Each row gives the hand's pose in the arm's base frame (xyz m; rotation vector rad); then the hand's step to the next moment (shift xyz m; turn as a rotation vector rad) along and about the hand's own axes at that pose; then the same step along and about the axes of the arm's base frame.
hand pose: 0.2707 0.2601 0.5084 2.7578 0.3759 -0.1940
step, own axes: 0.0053 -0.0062 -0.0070 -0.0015 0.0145 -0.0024
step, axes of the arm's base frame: 0.0039 0.0094 0.0036 0.0029 -0.0126 0.0072
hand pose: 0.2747 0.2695 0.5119 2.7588 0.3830 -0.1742
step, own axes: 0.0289 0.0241 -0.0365 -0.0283 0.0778 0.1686
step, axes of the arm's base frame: 0.0371 -0.0018 0.0370 -0.0171 -0.1371 -0.1272
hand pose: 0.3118 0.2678 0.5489 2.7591 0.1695 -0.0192
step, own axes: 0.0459 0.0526 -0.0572 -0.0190 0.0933 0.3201
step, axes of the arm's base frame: 0.0514 -0.0221 0.0708 -0.0047 -0.2062 -0.2627
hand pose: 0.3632 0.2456 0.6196 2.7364 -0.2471 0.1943
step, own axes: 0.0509 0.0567 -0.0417 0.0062 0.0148 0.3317
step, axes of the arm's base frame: 0.0342 -0.0429 0.0674 0.0366 -0.1428 -0.2975
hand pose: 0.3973 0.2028 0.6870 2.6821 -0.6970 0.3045
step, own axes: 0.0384 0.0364 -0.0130 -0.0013 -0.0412 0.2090
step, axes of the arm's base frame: 0.0130 -0.0412 0.0332 0.0441 -0.0465 -0.2032
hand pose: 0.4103 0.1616 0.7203 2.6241 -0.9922 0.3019
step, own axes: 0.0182 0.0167 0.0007 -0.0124 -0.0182 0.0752
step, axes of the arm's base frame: 0.0023 -0.0231 0.0086 0.0093 -0.0071 -0.0775
